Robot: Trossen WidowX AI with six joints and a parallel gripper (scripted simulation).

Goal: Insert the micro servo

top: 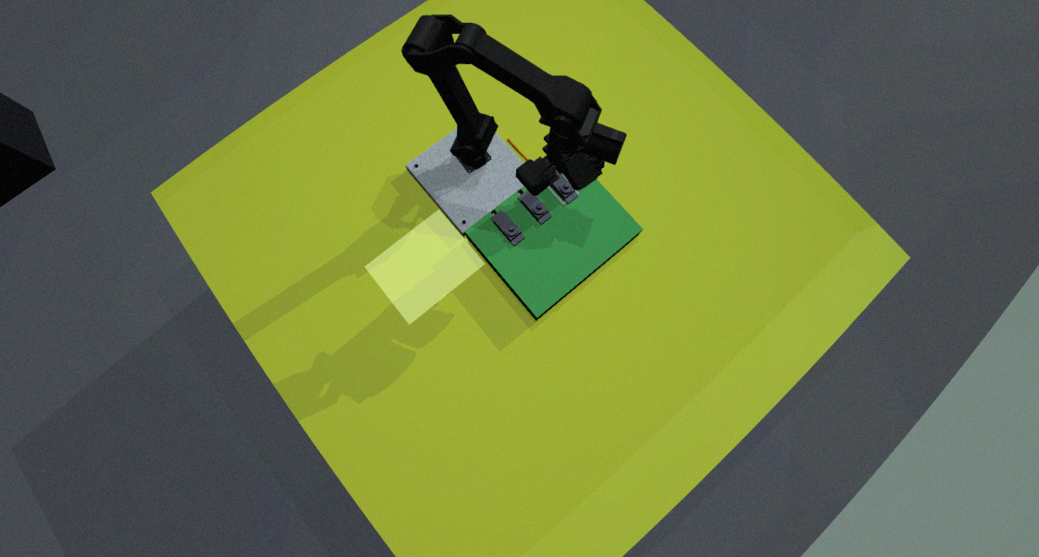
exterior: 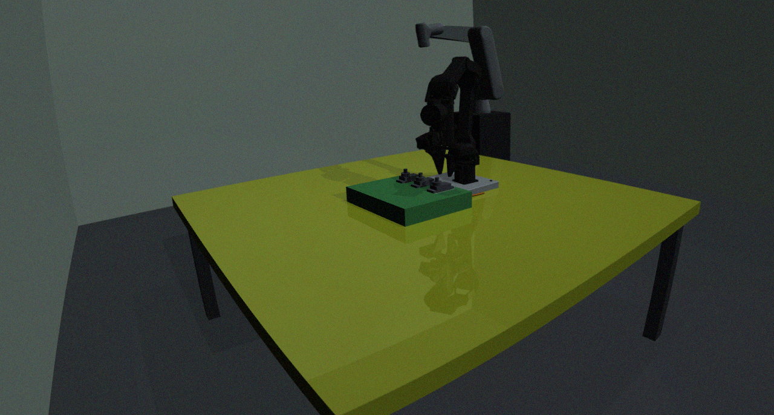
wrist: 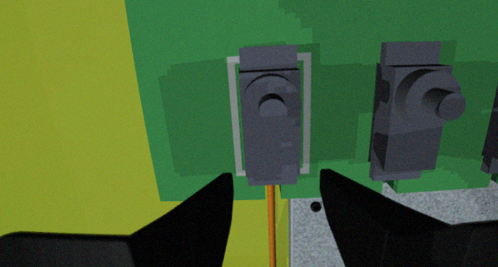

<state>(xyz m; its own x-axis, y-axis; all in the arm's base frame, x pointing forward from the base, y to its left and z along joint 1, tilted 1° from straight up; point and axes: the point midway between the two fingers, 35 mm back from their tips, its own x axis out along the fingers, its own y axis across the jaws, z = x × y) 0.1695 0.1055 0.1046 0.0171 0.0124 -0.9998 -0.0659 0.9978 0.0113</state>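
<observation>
The green deck is 13 cm ahead of my gripper tip, 7 cm to the right of it and 6 cm below it.
</observation>
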